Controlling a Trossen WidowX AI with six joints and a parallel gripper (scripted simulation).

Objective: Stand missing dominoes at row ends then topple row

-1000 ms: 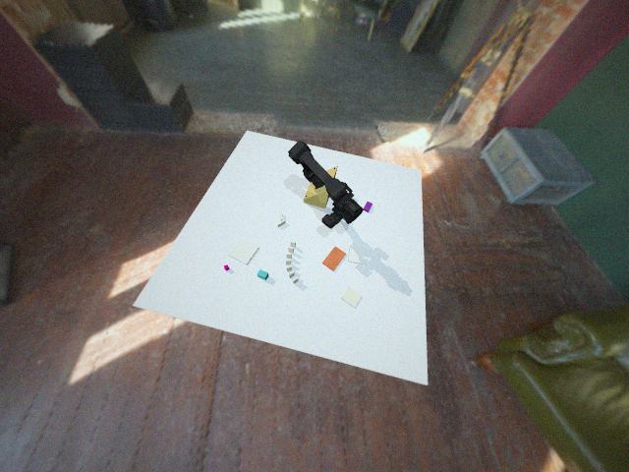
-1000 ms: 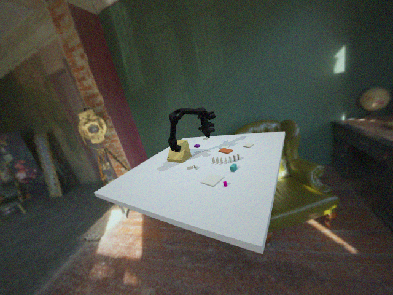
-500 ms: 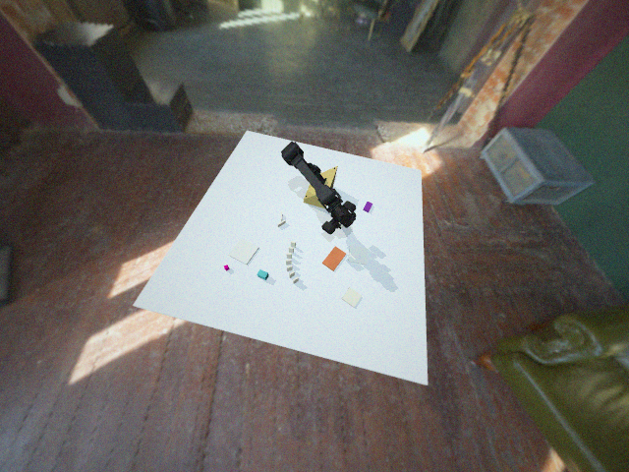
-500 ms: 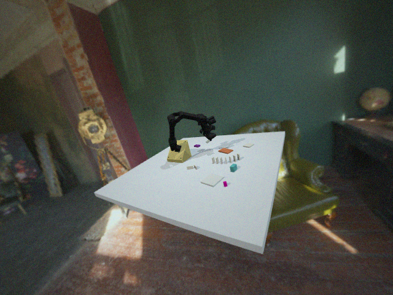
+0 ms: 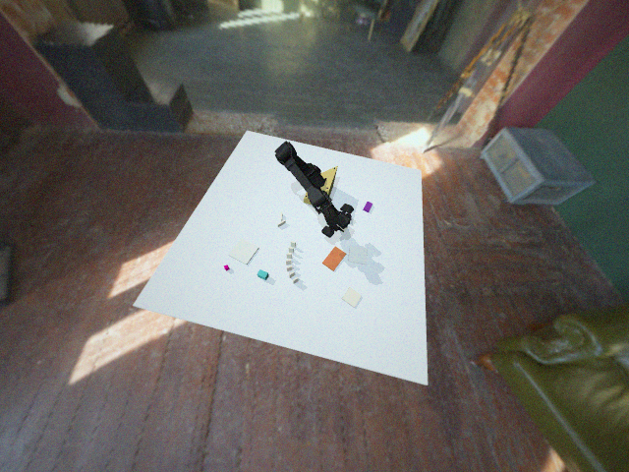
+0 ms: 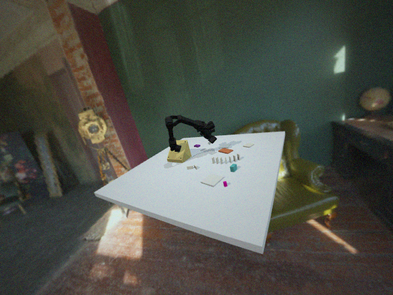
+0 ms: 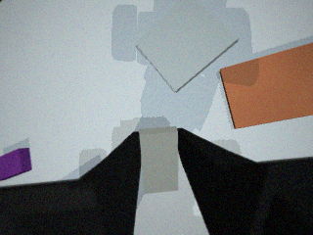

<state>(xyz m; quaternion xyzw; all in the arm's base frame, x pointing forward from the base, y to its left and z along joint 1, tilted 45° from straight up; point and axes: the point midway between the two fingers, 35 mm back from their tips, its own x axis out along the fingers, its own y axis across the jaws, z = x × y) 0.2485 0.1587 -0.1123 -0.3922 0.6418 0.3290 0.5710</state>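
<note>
Now: gripper tip 13 cm short of the orange tile and 10 cm above it. The rest, counted from my gripper tip: teal block (34 cm ahead, 30 cm to the right, 8 cm below); purple block (28 cm behind, 9 cm to the left, 9 cm below); white tile (45 cm to the right, 26 cm ahead, 10 cm below).
</note>
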